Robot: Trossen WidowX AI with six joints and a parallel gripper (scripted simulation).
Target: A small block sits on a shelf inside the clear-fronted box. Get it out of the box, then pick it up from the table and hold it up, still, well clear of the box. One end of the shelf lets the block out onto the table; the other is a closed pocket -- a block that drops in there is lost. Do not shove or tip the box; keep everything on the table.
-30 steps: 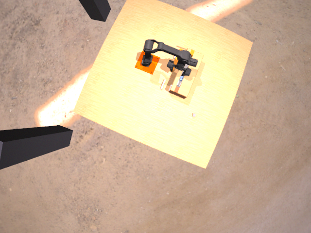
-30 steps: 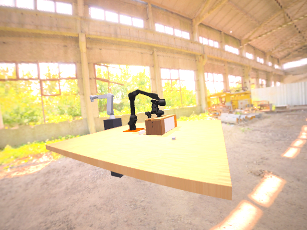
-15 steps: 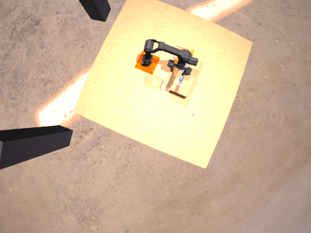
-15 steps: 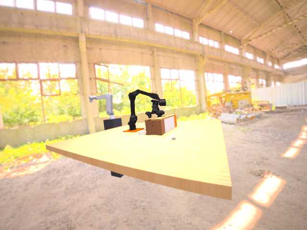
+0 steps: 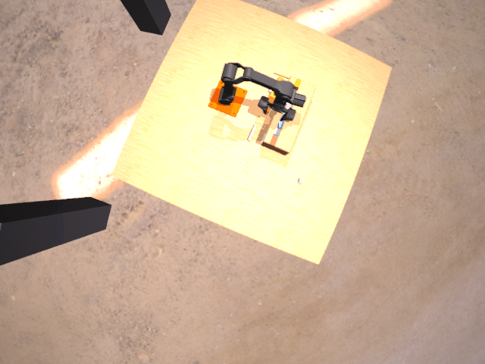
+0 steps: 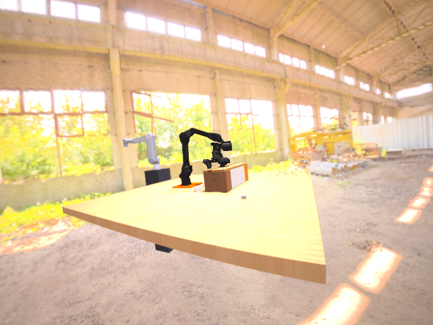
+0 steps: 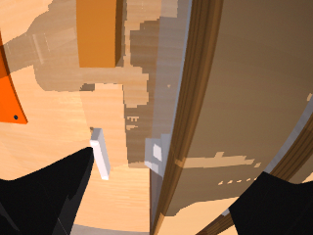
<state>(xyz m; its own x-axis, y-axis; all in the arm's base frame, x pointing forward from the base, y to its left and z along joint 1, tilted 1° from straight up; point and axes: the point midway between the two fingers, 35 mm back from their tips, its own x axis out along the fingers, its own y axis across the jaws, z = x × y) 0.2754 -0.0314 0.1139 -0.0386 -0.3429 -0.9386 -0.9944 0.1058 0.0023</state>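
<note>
My gripper tip is 50 mm short of the blue-grey block and 20 mm to the left of it. Round my gripper tip: orange bar 150 mm to the left, 70 mm below, 30 mm behind; then wooden box 40 mm to the left, 40 mm ahead, 30 mm below.
</note>
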